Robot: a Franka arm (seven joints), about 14 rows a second.
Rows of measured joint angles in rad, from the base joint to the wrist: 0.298, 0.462, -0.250, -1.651, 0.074, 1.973, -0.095; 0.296, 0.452, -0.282, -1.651, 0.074, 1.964, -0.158; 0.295, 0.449, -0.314, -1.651, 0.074, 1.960, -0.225; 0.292, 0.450, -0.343, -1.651, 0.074, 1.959, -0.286; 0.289, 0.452, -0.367, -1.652, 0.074, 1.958, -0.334; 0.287, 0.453, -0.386, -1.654, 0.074, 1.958, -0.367; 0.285, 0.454, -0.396, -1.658, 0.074, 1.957, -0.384
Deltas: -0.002, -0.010, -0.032, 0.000, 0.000, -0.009, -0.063; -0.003, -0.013, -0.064, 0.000, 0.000, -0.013, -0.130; -0.006, -0.012, -0.093, 0.000, 0.000, -0.014, -0.191; -0.009, -0.010, -0.117, -0.001, 0.000, -0.015, -0.239; -0.011, -0.009, -0.136, -0.003, 0.000, -0.015, -0.272; -0.013, -0.008, -0.146, -0.007, 0.000, -0.016, -0.289
